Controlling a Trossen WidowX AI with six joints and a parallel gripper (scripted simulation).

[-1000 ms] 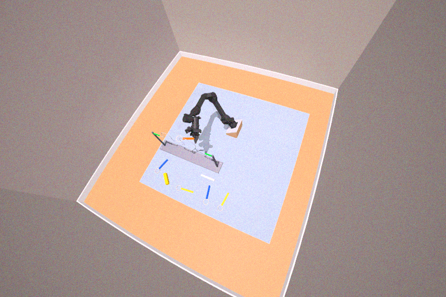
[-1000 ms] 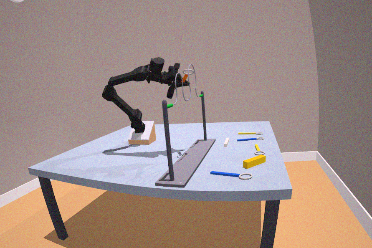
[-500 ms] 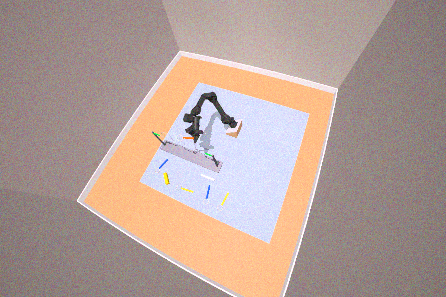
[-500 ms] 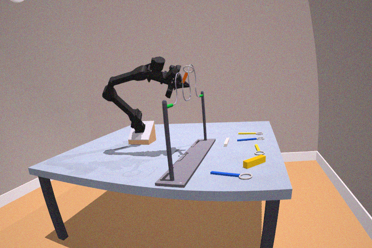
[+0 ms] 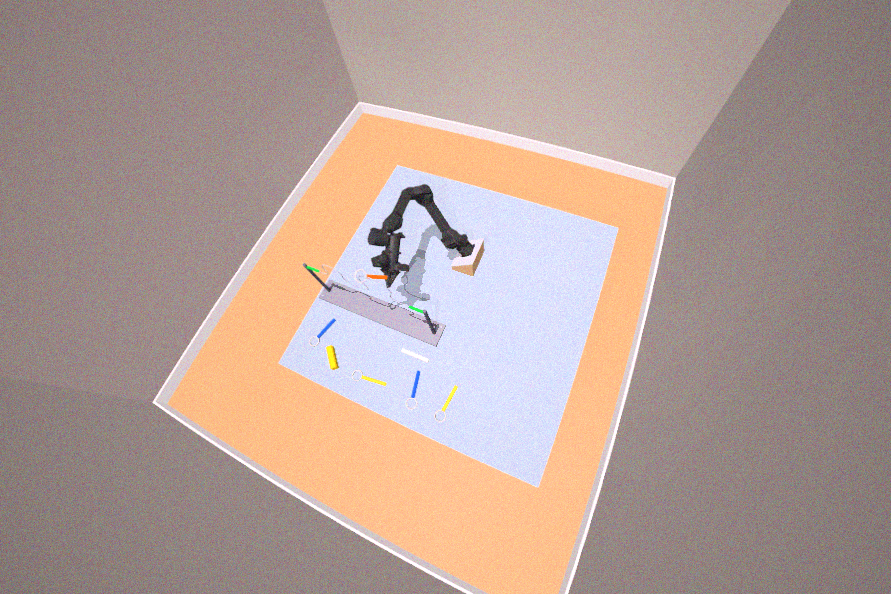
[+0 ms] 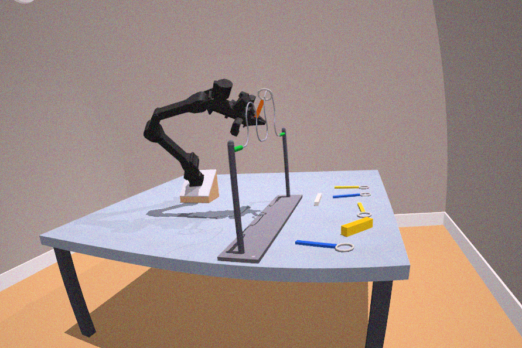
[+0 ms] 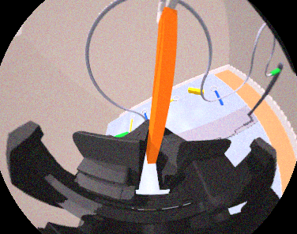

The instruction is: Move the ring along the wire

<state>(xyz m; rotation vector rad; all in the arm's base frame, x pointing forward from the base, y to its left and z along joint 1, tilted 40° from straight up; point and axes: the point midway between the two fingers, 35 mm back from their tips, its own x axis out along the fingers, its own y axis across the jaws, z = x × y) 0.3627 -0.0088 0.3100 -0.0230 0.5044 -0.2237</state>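
Right now my gripper tip is 70 mm below the ring with orange handle and 50 mm to the left of it. Also, from my gripper tip: yellow block (310 mm below, 300 mm ahead, 250 mm to the right); then ring with blue handle (370 mm to the right, 320 mm below, 220 mm ahead); then white bar (320 mm below, 170 mm ahead, 120 mm to the left).
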